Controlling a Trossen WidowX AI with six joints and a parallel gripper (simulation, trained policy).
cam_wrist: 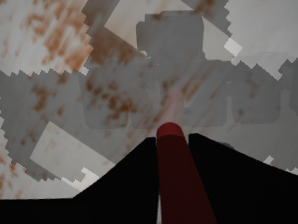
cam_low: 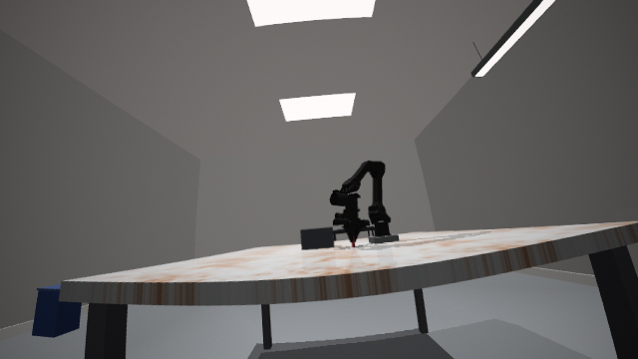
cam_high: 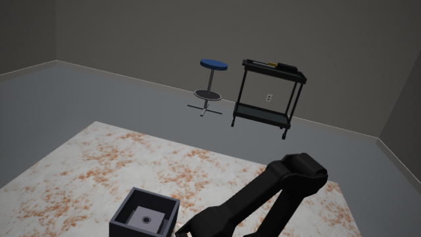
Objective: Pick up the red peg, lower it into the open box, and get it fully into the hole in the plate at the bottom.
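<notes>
Right now my gripper tip is 130 mm short of the grey plate, 200 mm to the left of it and 30 mm below it. Also, from my gripper tip: dark box (130 mm ahead, 200 mm to the right, 10 mm above); then red peg (20 mm above).
</notes>
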